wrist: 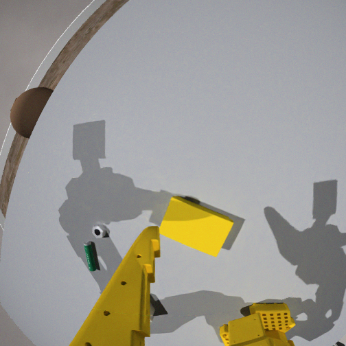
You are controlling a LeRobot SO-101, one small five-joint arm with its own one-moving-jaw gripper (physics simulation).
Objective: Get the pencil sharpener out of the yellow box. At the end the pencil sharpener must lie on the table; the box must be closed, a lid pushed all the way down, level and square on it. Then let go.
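Note:
The yellow box (197,226) is on the table, right of centre in the wrist view, turned at an angle. Its upper face looks flat and plain, and a shadow covers its back part; the view does not show whether that face is a separate lid. I cannot make out a pencil sharpener. My gripper (154,234) is fully open and empty: one notched yellow jaw shows, and the moving jaw is out of the picture. The visible jaw's tip is drawn just left of the box's left corner, with the box beyond it.
A white hex nut (100,231) and a green battery (90,256) lie left of the jaw. A small dark patch (190,199) shows at the box's back edge. A yellow perforated arm part (272,317) is at the bottom right. A brown round object (30,112) is at the table's left edge.

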